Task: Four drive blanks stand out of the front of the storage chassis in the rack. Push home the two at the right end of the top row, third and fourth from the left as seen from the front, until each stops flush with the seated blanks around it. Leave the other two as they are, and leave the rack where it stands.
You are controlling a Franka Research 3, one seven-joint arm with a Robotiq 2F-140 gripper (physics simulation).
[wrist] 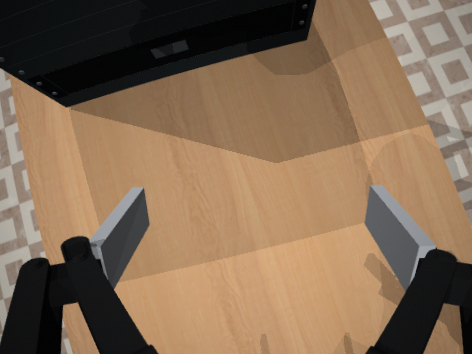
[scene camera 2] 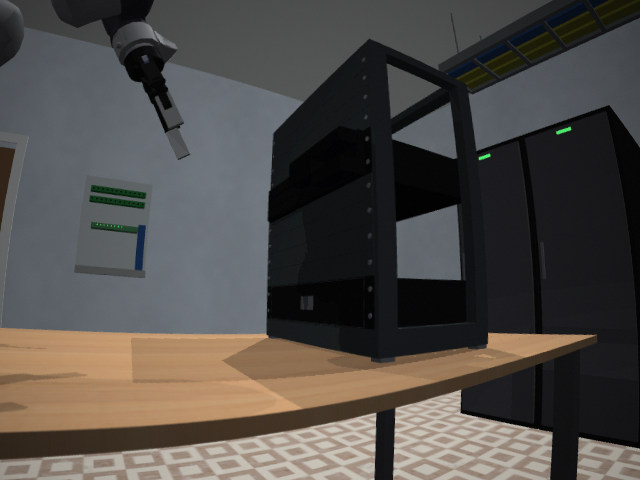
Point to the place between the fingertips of the gripper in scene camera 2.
180, 142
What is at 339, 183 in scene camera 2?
A black rack.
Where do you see a black rack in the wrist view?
72, 59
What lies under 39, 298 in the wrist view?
The gripper.
